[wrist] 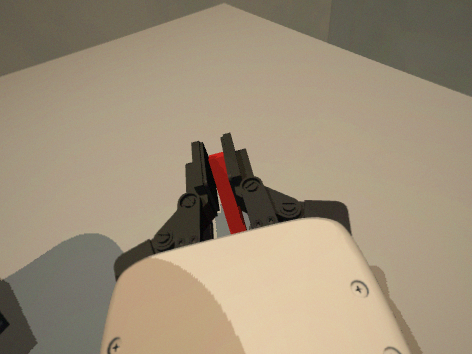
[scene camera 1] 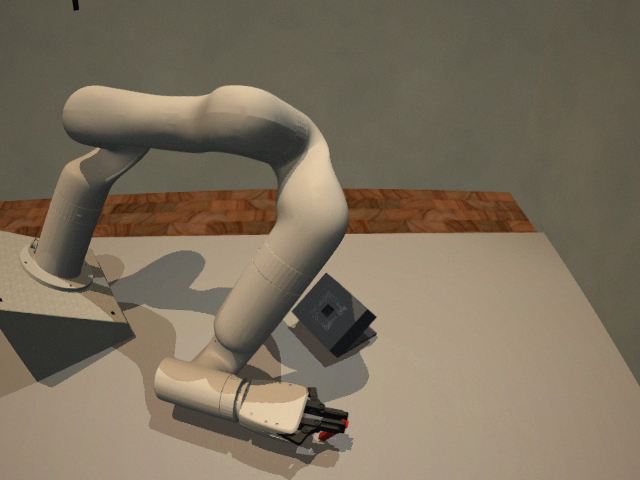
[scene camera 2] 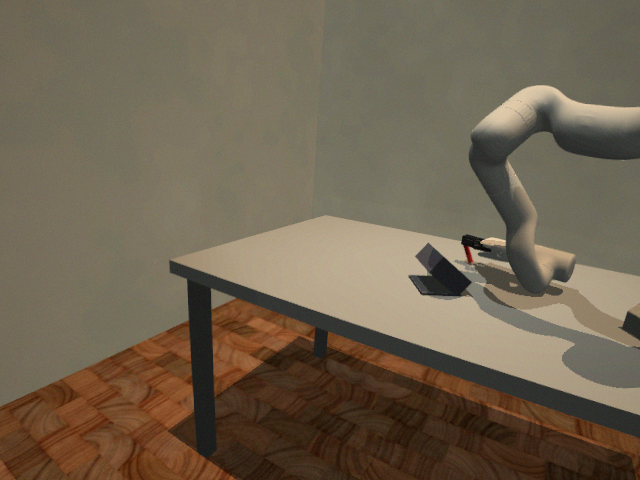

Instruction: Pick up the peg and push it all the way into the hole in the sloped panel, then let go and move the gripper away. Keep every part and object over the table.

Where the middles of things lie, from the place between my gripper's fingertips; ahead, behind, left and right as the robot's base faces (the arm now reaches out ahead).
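My gripper: 40 mm above the red peg [wrist: 233,213], 20 mm past it.
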